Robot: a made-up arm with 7 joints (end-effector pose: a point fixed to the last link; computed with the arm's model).
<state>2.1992 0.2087 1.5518 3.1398 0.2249 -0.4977 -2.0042</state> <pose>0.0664 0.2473 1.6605 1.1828 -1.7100 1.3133</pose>
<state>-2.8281 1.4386 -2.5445 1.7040 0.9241 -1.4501 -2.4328</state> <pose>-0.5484 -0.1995 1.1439 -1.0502 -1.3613 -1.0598</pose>
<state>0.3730 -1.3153 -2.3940 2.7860 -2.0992 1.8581 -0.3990</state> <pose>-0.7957 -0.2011 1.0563 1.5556 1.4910 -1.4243</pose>
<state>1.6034 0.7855 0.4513 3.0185 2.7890 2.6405 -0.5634</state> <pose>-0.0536 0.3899 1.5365 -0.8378 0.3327 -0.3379</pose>
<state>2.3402 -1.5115 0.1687 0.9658 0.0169 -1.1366 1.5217</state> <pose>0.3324 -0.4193 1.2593 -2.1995 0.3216 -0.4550</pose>
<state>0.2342 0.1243 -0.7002 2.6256 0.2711 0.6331 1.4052</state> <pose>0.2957 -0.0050 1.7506 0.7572 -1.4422 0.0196</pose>
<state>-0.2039 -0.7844 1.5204 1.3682 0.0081 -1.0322 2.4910</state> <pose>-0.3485 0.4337 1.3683 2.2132 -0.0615 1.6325</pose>
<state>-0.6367 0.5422 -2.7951 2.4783 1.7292 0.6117 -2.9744</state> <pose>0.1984 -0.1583 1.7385 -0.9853 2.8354 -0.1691</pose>
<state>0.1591 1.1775 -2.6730 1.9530 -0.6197 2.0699 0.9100</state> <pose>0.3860 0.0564 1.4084 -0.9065 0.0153 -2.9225</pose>
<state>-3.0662 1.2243 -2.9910 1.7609 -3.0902 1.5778 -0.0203</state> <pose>-0.5223 0.0485 1.4903 -1.0976 0.3667 -2.0687</pose>
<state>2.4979 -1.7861 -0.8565 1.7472 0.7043 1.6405 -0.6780</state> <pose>0.5962 -0.1395 1.1660 -1.5619 1.1738 -1.8924</pose>
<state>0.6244 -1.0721 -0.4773 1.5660 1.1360 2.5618 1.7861</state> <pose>-0.2166 -0.0623 1.3596 1.2371 1.1181 0.6443</pose>
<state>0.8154 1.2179 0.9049 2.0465 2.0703 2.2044 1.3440</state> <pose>0.2250 0.7048 1.1480 -0.9090 -2.1650 -0.1247</pose>
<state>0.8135 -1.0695 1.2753 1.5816 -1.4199 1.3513 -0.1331</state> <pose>-0.5579 0.0541 1.3394 -1.9452 -1.2593 0.6045</pose>
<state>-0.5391 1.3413 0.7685 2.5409 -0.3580 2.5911 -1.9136</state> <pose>0.6535 -0.1151 0.8397 -1.0428 -0.3910 -2.9348</pose>
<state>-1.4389 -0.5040 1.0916 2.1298 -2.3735 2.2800 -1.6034</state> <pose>0.1426 0.2453 1.6669 -0.0980 2.0126 -0.9247</pose>
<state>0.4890 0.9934 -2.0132 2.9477 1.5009 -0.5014 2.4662</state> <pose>0.5247 0.3463 1.4478 1.9087 -1.5482 0.9422</pose>
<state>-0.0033 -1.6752 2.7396 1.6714 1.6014 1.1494 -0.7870</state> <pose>-0.4753 0.1743 0.4101 0.7847 -1.5990 -2.2178</pose>
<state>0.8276 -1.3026 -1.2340 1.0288 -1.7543 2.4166 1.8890</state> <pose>-0.0864 -0.4656 1.0135 0.0003 0.5054 -1.6171</pose>
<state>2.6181 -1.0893 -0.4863 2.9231 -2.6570 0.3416 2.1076</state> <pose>0.6087 -0.3694 1.4476 1.2089 -1.6313 -0.2612</pose>
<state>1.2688 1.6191 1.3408 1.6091 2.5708 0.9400 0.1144</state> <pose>-0.2978 0.6695 0.8285 1.5327 2.0565 -1.3283</pose>
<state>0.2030 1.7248 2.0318 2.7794 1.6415 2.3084 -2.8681</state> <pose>0.7609 0.1718 0.9825 -0.1049 -2.7995 -0.5437</pose>
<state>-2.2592 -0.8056 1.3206 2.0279 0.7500 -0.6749 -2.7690</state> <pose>0.4753 0.2441 1.5387 -2.6543 1.5760 -0.5792</pose>
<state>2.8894 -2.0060 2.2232 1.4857 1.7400 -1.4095 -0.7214</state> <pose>0.4009 -0.3083 0.7394 -1.8069 0.9118 -0.6059</pose>
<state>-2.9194 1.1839 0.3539 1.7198 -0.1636 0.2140 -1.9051</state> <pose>-0.6780 -0.3854 0.8366 0.1196 0.8474 -0.1000</pose>
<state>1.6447 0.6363 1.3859 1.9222 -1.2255 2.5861 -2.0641</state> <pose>-0.2472 0.4524 1.2181 1.1140 -0.4737 -0.3828</pose>
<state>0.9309 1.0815 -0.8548 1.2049 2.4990 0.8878 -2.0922</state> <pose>0.5482 0.2358 0.8055 -0.1170 -0.1184 1.3131</pose>
